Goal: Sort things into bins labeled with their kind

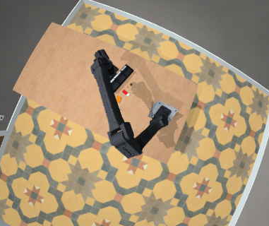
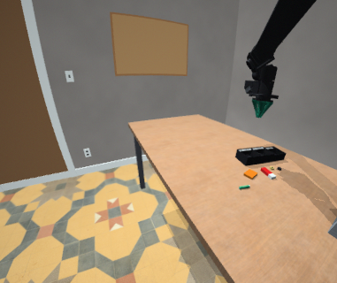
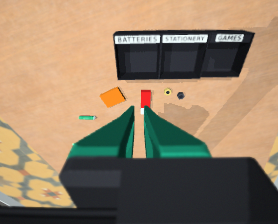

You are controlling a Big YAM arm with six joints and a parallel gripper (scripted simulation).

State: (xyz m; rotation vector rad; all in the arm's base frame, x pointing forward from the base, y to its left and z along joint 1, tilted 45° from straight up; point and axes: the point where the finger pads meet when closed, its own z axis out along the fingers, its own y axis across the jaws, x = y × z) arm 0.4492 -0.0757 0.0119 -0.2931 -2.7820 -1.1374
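Now: the orange block 220 mm below my hand, 90 mm to the left of it and 90 mm behind it. The rest, counted from my hand: black nut: 220 mm below, 120 mm behind, 80 mm to the right; then green battery: 220 mm below, 180 mm to the left, 130 mm behind; then yellow nut: 220 mm below, 100 mm behind, 50 mm to the right.
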